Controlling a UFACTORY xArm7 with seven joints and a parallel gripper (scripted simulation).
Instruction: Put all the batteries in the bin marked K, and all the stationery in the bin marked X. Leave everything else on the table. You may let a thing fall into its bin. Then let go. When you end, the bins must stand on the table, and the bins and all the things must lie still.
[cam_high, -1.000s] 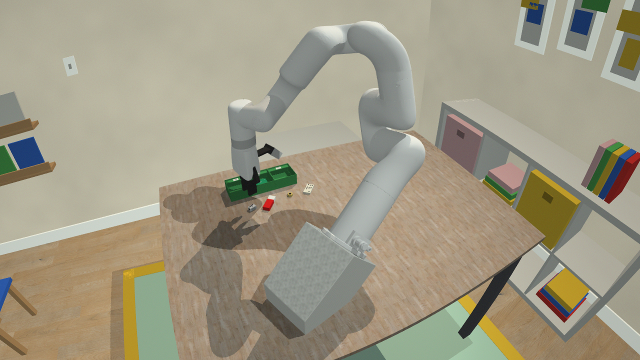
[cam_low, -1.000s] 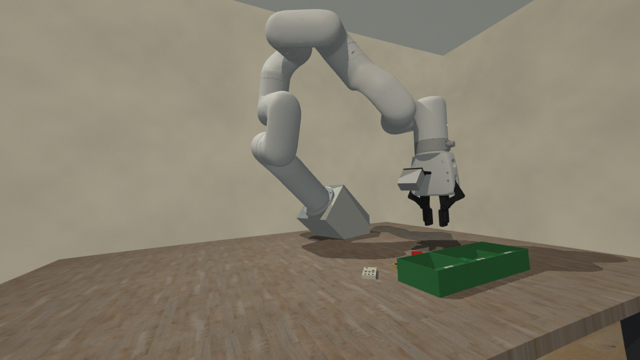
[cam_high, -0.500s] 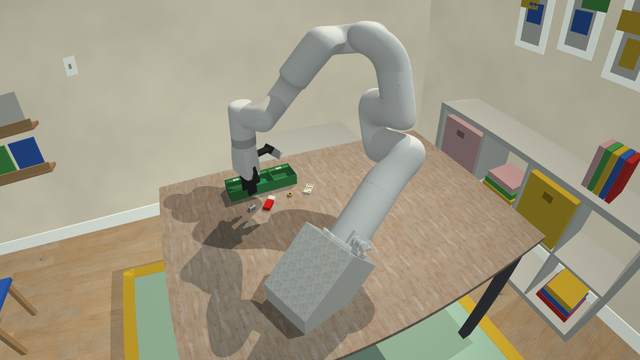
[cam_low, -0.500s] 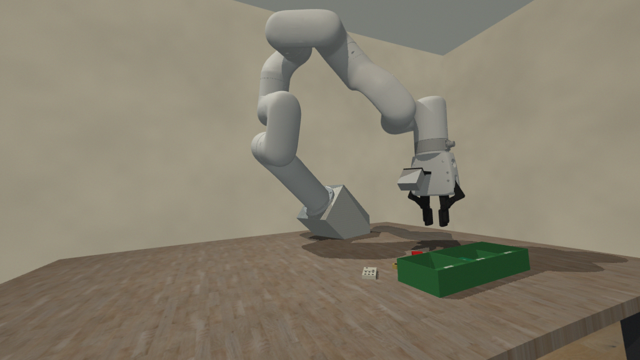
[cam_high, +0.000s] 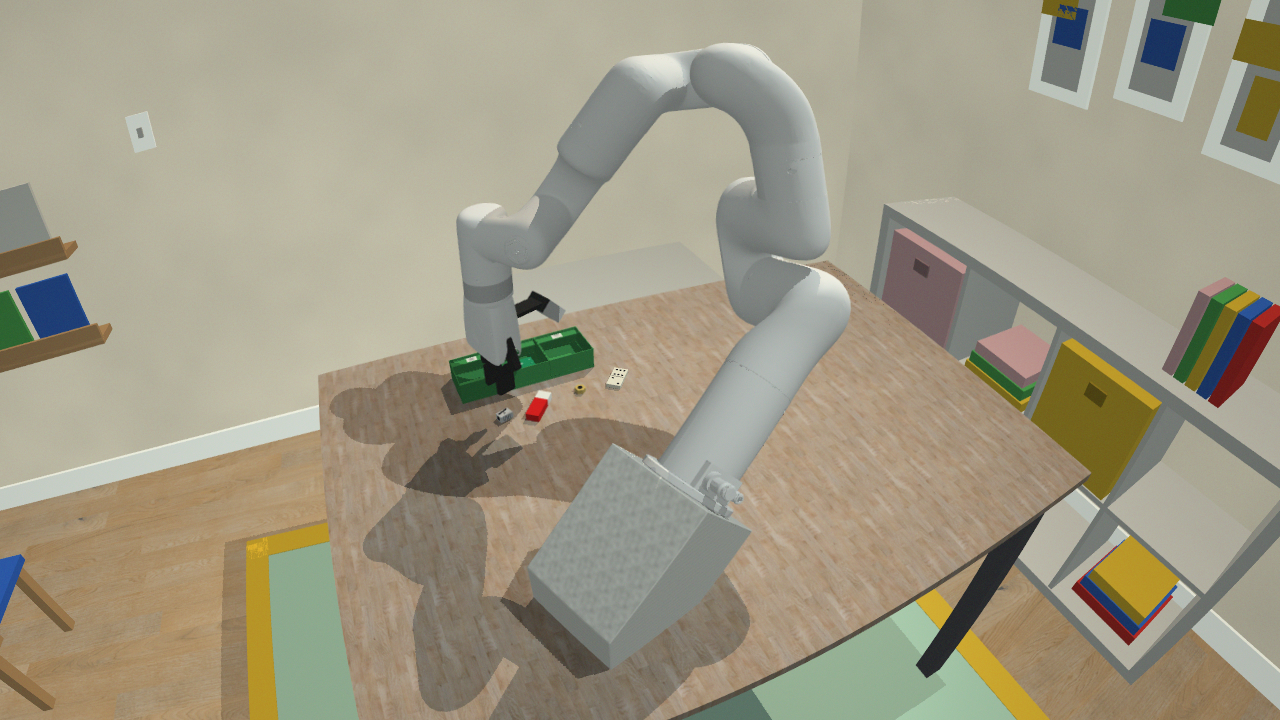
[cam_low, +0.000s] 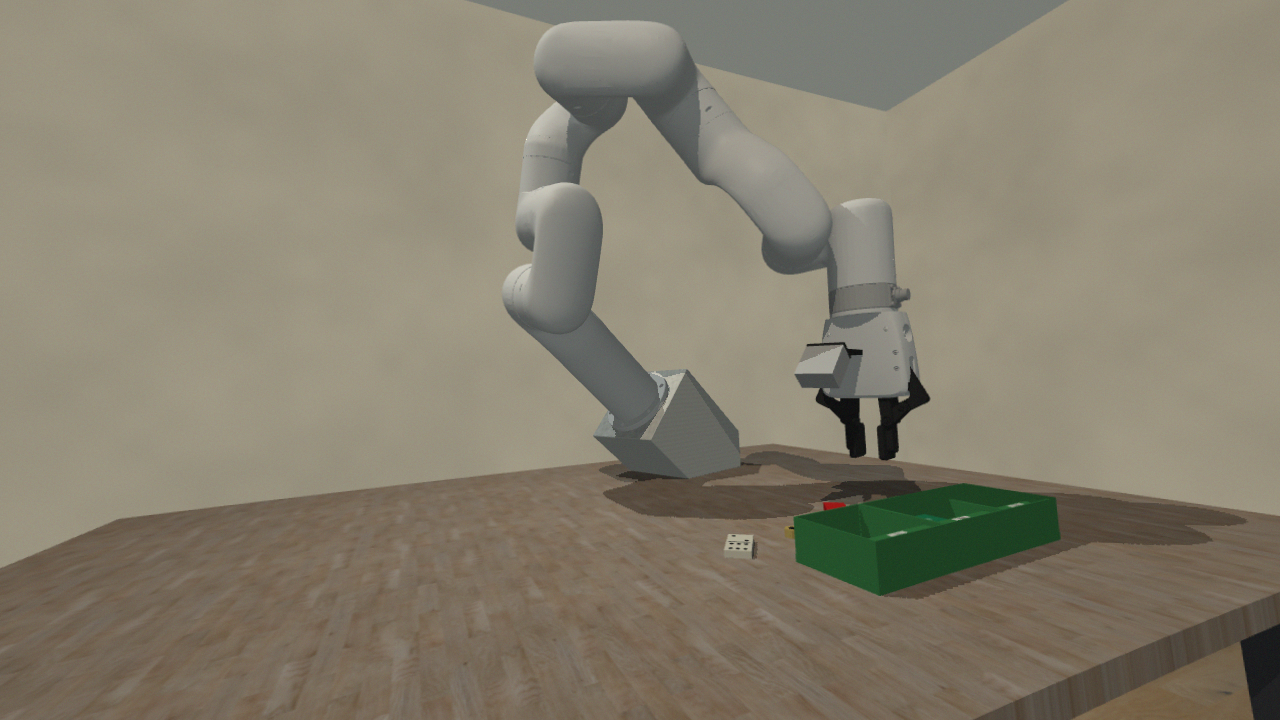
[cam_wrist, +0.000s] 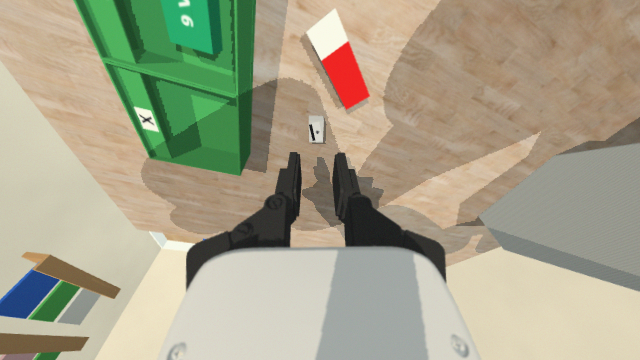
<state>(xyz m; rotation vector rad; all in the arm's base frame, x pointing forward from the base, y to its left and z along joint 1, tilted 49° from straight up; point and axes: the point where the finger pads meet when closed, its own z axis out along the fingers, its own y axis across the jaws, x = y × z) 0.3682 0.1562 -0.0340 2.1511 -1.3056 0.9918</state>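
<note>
Now: the pencil sharpener 80 mm below my hand. Round my hand: green bin tray 110 mm ahead, 70 mm below, 60 mm to the right; red-and-white eraser 80 mm below, 60 mm to the right, 10 mm ahead; green 9 V battery 110 mm ahead, 70 mm to the right, 70 mm below.
</note>
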